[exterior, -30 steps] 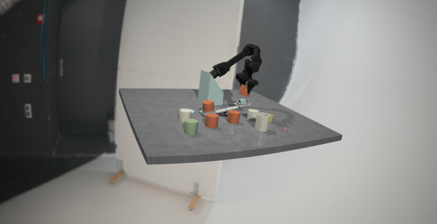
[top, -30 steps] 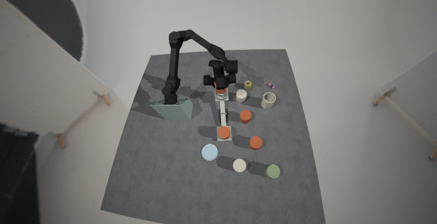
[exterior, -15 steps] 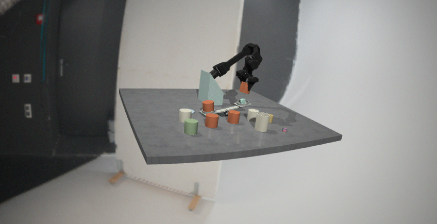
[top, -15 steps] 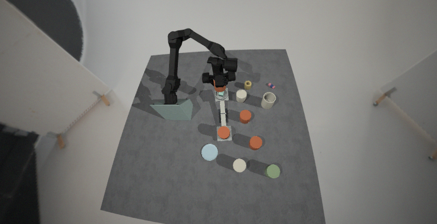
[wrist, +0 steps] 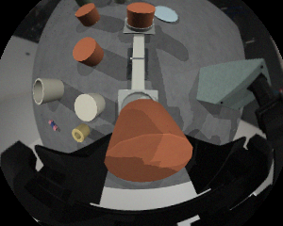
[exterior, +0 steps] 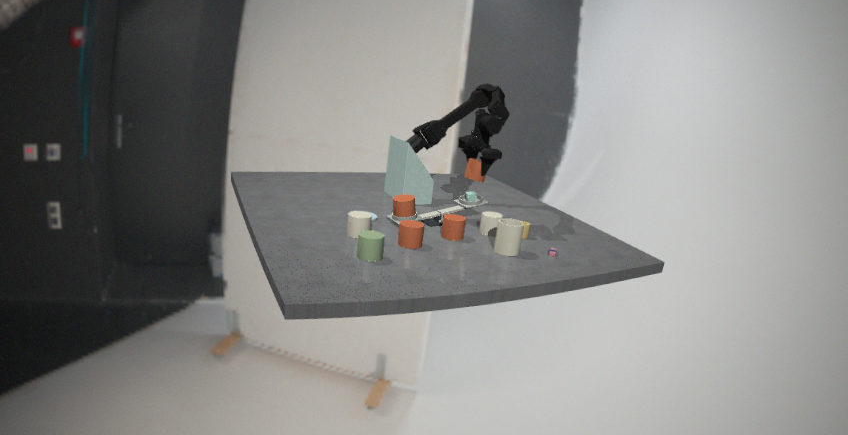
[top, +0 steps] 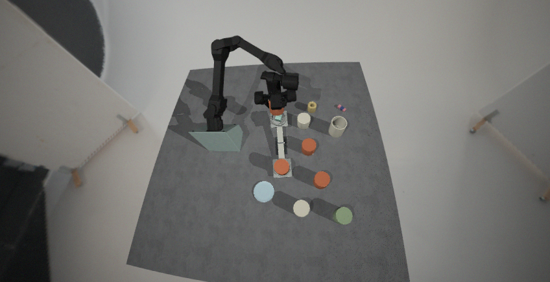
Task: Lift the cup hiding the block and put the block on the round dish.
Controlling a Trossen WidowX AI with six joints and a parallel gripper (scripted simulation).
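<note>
Now: gripper tip 2 cm to the right of the orange cup and 1 cm below it. From my gripper tip the other things lie so: cream cup 31 cm ahead, 13 cm below, 8 cm to the right; pale green block 8 cm below, 1 cm to the right; yellow ring 20 cm ahead, 15 cm below, 8 cm to the left.
</note>
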